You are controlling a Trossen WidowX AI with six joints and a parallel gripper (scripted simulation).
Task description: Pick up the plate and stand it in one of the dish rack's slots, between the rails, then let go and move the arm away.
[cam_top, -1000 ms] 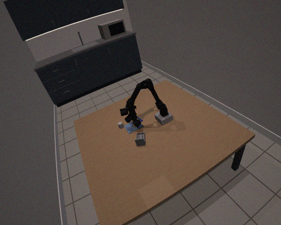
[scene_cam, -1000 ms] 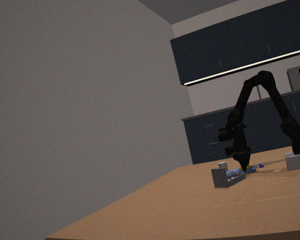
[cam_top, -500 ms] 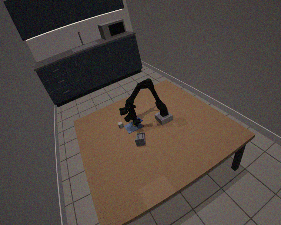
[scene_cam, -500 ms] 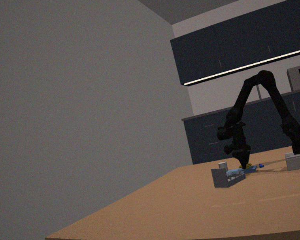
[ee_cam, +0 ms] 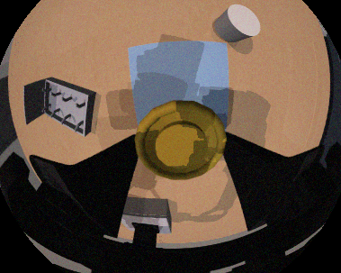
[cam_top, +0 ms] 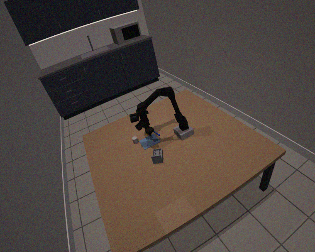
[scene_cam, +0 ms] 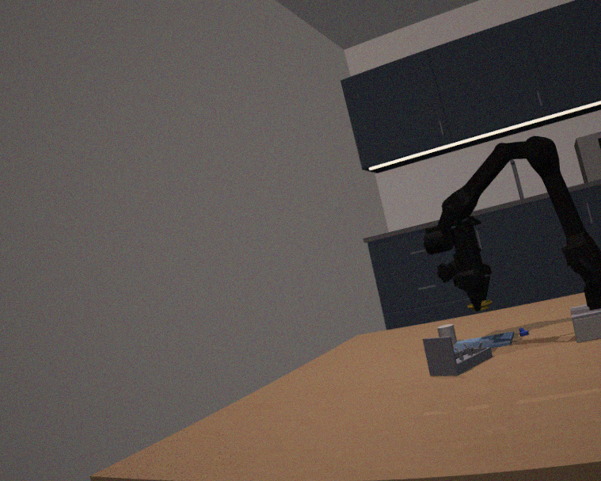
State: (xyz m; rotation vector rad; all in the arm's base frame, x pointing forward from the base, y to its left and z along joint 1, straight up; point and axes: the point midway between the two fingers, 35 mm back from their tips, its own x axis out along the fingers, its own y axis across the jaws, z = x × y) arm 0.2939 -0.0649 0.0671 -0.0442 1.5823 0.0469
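My gripper tip is 10 mm short of the dish rack, 200 mm to the right of it and 70 mm above it. Round my gripper tip: blue mat (20 mm ahead, 10 mm to the right, 90 mm below); then yellow plate (10 mm above); then blue spoon (80 mm behind, 60 mm to the right, 80 mm below).
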